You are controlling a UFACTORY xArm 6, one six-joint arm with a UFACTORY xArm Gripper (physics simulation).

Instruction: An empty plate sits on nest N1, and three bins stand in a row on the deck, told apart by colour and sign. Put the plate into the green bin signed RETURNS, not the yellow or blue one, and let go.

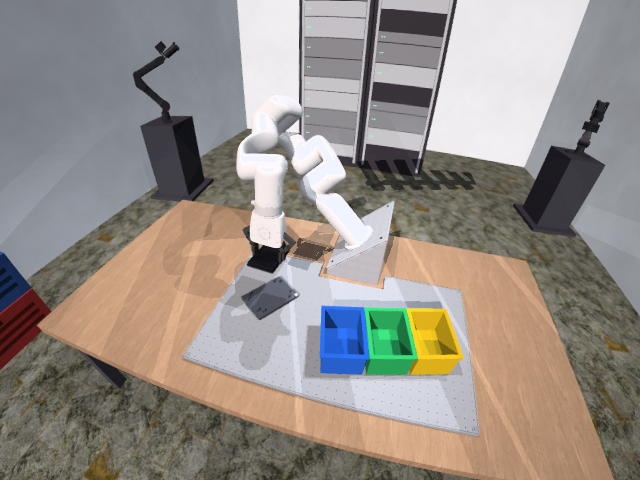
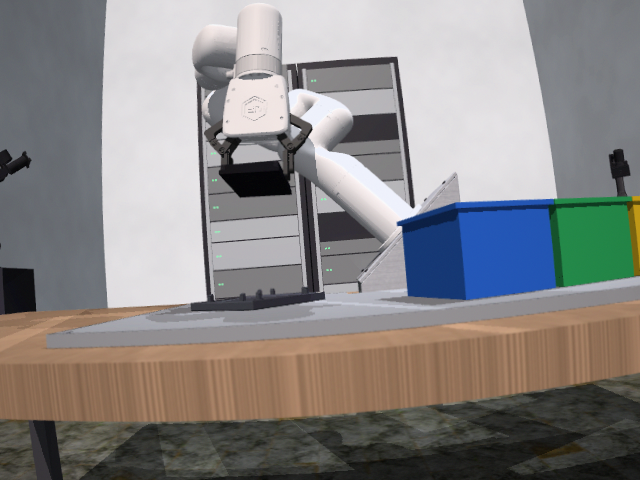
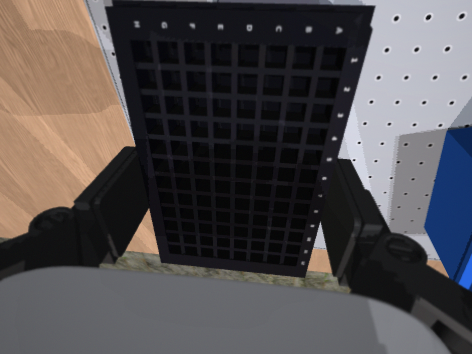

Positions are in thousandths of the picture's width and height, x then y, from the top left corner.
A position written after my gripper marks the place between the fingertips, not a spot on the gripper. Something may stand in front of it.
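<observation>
My gripper (image 2: 402, 376), (image 1: 420, 536), (image 3: 497, 504) is visible to me. I also see a black gridded plate (image 2: 402, 374), (image 3: 505, 340) and a dark nest (image 2: 420, 628), (image 1: 424, 618).
</observation>
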